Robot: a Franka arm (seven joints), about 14 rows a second.
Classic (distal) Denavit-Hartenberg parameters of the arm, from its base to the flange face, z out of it. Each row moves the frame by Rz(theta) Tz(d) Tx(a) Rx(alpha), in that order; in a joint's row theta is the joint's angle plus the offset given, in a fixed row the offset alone. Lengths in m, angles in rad.
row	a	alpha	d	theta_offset
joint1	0	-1.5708	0.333	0
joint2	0	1.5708	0	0
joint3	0.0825	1.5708	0.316	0
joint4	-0.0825	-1.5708	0	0
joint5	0	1.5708	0.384	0
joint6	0.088	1.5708	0	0
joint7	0	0	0.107	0
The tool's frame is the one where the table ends.
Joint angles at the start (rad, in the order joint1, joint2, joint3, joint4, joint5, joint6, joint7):
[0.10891, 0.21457, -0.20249, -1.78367, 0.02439, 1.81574, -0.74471]
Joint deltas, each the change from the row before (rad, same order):
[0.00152, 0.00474, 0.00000, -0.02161, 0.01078, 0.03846, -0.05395]
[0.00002, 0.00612, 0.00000, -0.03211, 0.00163, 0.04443, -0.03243]
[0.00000, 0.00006, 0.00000, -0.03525, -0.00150, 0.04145, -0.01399]
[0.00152, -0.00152, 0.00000, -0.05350, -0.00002, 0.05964, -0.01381]
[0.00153, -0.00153, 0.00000, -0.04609, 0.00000, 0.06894, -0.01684]
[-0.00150, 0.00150, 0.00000, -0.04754, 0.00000, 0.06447, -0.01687]
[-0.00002, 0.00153, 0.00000, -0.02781, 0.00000, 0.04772, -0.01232]
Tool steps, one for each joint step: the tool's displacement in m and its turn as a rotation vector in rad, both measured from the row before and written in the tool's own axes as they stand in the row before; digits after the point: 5 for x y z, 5 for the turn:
[0.00276, 0.00033, 0.00964, -0.00210, 0.01505, -0.05192]
[0.00061, 0.00106, 0.01494, -0.00469, 0.00430, -0.03072]
[-0.00135, -0.00036, 0.01320, -0.00582, 0.00274, -0.01331]
[-0.00232, -0.00248, 0.01923, -0.00621, 0.00457, -0.01361]
[-0.00131, -0.00158, 0.01466, -0.01899, 0.01532, -0.01692]
[-0.00373, -0.00179, 0.01712, -0.01260, 0.00903, -0.01392]
[-0.00146, -0.00100, 0.00928, -0.01497, 0.01079, -0.01148]

